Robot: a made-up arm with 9 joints. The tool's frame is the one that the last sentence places.
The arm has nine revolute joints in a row. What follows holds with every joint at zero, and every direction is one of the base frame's. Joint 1 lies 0.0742 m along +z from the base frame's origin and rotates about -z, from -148.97 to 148.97 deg. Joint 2 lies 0.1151 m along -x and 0.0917 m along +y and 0.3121 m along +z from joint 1 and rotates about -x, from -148.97 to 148.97 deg. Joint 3 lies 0.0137 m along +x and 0.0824 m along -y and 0.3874 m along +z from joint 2 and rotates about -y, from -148.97 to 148.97 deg. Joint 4 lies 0.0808 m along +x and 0.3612 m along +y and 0.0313 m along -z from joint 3 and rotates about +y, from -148.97 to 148.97 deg. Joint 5 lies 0.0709 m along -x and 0.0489 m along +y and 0.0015 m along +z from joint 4 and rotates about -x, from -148.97 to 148.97 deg. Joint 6 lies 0.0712 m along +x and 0.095 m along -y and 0.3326 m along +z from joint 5 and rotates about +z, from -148.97 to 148.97 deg. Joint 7 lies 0.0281 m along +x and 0.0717 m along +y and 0.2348 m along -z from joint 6 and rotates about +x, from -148.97 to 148.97 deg. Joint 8 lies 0.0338 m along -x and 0.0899 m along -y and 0.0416 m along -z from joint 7 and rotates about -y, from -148.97 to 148.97 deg. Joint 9 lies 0.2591 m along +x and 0.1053 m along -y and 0.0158 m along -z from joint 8 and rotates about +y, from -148.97 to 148.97 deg. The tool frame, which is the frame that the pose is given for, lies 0.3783 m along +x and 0.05 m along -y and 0.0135 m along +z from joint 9; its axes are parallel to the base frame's.
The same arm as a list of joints. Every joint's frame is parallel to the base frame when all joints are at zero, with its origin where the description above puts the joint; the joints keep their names.
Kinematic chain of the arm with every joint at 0, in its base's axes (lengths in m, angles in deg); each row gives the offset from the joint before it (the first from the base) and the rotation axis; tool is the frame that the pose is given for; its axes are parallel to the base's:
joint 1: xyz 0.0000 0.0000 0.0742 axis -z
joint 2: xyz -0.1151 0.0917 0.3121 axis -x
joint 3: xyz 0.0137 -0.0824 0.3874 axis -y
joint 4: xyz 0.0808 0.3612 -0.0313 axis +y
joint 5: xyz -0.0709 0.0489 0.0015 axis -x
joint 6: xyz 0.0712 -0.0950 0.3326 axis +z
joint 7: xyz 0.0281 0.0717 -0.2348 axis +x
joint 8: xyz -0.0338 -0.0899 -0.0416 axis -y
joint 9: xyz 0.2591 -0.1053 -0.0158 axis +y
tool: xyz 0.3783 -0.0500 0.0135
Joint limits (deg, base to tool): -148.97..148.97 -148.97..148.97 -148.97..148.97 -148.97..148.97 -148.97..148.97 -148.97..148.97 -148.97..148.97 -148.97..148.97 -148.97..148.97

